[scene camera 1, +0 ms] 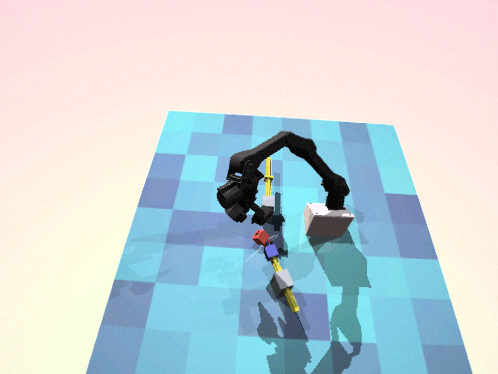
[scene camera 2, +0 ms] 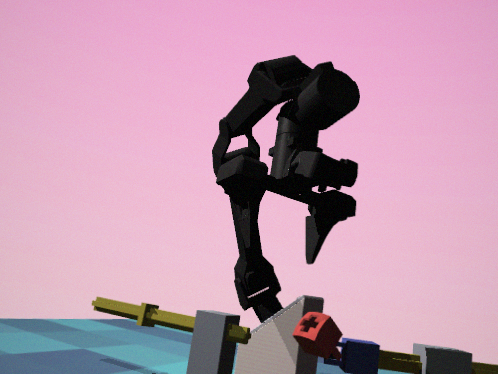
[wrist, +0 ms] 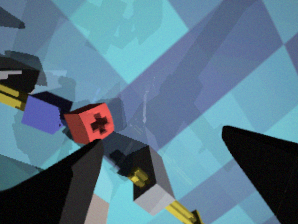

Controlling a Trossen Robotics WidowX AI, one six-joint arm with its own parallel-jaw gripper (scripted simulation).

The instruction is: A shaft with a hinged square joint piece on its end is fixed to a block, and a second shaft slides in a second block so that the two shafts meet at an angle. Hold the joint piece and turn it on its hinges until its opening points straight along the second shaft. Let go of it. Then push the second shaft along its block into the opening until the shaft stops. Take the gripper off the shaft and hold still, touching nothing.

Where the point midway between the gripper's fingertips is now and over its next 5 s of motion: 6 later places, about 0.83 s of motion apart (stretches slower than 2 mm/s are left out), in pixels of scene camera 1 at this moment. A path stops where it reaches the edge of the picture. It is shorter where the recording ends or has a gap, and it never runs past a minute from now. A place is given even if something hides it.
My gripper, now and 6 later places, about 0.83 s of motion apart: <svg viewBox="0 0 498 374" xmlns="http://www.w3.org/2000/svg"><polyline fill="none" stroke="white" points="242,215 242,215 242,216 241,223 255,235 256,238 258,237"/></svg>
